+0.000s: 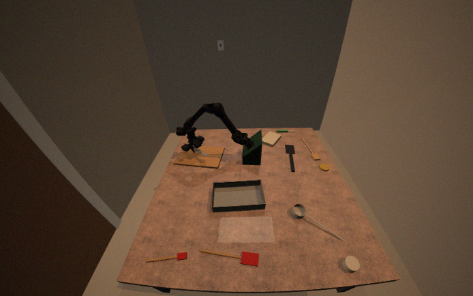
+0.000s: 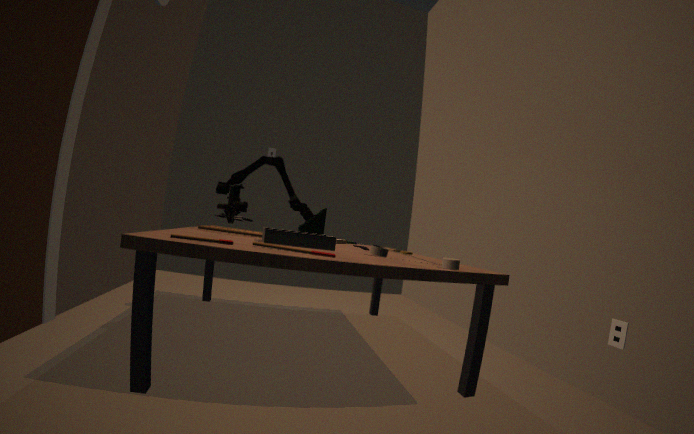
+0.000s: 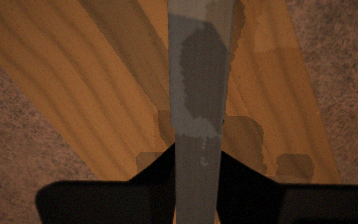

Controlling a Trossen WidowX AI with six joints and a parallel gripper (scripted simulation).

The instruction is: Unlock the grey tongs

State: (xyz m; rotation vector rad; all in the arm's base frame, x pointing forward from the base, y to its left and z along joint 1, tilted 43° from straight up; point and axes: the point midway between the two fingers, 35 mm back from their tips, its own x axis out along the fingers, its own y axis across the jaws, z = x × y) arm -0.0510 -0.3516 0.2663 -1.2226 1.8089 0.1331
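My gripper tip is 30 mm to the right of the wooden board and 40 mm above it. Also, from my gripper tip: roasting tin (410 mm ahead, 340 mm to the left, 20 mm below); pale block (200 mm behind, 640 mm to the left, 30 mm below); black spatula (30 mm ahead, 760 mm to the left, 40 mm below).
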